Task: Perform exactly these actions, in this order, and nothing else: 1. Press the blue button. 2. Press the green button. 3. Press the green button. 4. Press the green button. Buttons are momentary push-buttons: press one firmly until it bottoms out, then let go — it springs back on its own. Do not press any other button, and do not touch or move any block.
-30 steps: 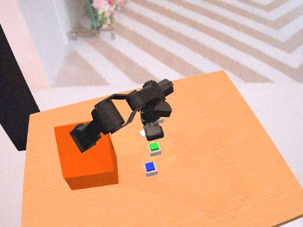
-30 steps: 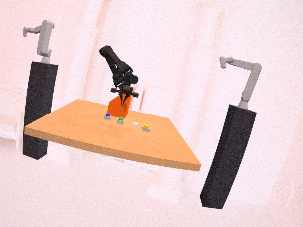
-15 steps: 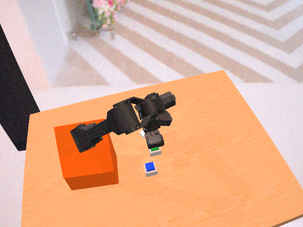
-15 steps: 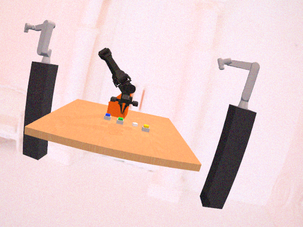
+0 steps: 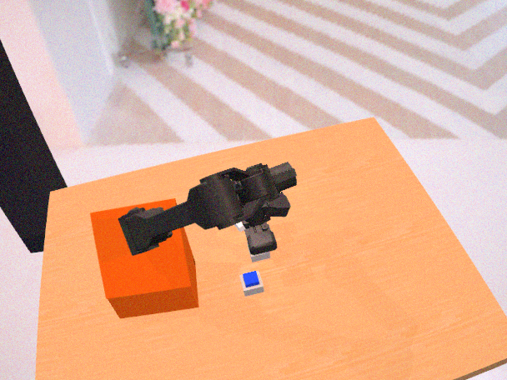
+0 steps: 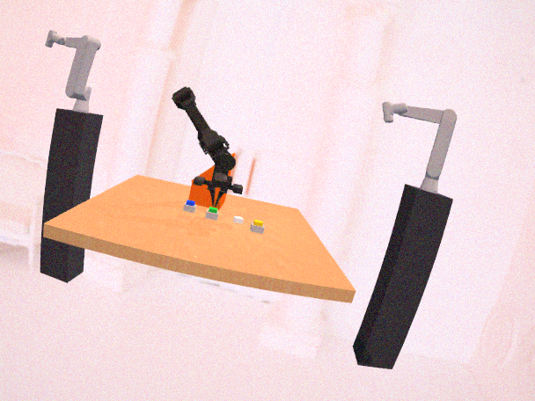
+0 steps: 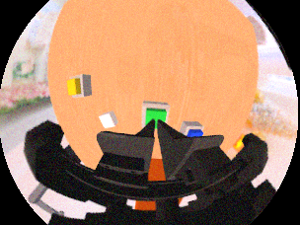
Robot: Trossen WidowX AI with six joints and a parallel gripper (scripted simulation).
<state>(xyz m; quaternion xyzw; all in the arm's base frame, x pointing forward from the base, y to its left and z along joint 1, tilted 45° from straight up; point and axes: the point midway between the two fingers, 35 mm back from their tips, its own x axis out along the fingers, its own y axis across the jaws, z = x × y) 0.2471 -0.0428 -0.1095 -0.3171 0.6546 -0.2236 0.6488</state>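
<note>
The small white block lies 100 mm to the left of my gripper tip, 40 mm below it and 40 mm behind it. The rest, counted from my gripper tip: green button 10 mm below; yellow button 180 mm to the left, 30 mm ahead, 10 mm below; blue button 100 mm to the right, 30 mm behind, 10 mm below.
</note>
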